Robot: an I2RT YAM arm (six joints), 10 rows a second.
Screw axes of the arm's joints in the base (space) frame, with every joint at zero. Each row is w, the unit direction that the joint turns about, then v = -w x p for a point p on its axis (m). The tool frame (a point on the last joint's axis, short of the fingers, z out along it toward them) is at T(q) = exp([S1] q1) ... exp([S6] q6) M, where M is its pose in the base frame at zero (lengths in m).
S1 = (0, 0, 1, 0, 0, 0)
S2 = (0, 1, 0, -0.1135, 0, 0.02)
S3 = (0, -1, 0, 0.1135, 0, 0.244)
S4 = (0, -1, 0, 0.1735, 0, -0.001)
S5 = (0, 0, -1, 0, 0.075, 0)
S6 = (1, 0, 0, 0, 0.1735, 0)
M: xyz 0.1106 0 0.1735 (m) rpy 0 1.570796 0 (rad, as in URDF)
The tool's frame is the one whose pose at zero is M.
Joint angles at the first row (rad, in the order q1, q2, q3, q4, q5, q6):
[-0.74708, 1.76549, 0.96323, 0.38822, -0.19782, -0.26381]
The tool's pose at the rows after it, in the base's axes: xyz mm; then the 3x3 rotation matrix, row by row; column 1 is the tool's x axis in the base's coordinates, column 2 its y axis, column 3 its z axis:
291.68 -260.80 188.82; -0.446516 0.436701 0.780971; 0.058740 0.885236 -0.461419; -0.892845 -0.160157 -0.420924
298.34 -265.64 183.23; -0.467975 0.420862 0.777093; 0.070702 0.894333 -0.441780; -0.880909 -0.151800 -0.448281
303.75 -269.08 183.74; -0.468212 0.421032 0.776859; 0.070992 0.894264 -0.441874; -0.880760 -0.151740 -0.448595
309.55 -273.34 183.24; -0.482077 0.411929 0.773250; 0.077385 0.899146 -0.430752; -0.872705 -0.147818 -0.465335
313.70 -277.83 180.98; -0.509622 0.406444 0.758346; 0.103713 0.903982 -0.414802; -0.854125 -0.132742 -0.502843
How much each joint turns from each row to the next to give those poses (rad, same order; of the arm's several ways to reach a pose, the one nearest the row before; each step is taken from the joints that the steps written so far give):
[0.00004, 0.03377, 0.03067, -0.02614, 0.00451, -0.00464]
[0.00150, 0.03833, 0.03832, -0.03220, -0.01067, -0.00612]
[0.00307, 0.02001, 0.02921, -0.00925, 0.00296, 0.00150]
[0.00152, 0.02451, 0.03985, -0.03515, -0.00454, -0.00455]
[-0.00147, 0.02456, 0.04294, -0.06285, -0.00301, 0.00000]

